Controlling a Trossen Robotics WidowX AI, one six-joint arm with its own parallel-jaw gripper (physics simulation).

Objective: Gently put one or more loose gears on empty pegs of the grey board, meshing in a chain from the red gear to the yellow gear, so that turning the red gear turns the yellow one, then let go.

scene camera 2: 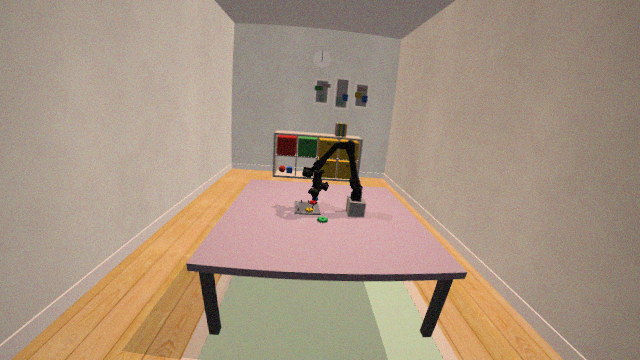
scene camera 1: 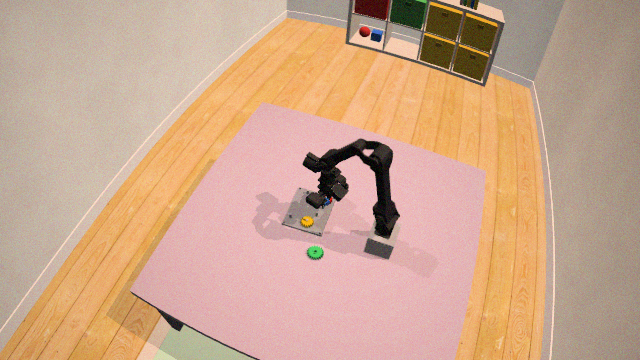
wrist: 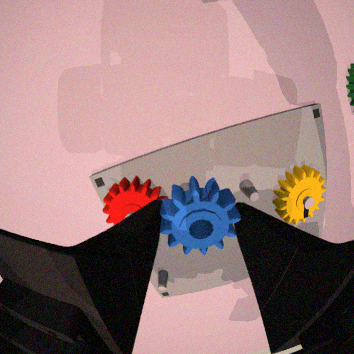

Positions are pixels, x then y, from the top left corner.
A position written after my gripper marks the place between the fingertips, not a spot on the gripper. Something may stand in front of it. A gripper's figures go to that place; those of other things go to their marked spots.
Labels:
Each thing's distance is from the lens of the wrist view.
my gripper [wrist: 198,208]: 0.10 m
blue gear [wrist: 198,217]: 0.08 m

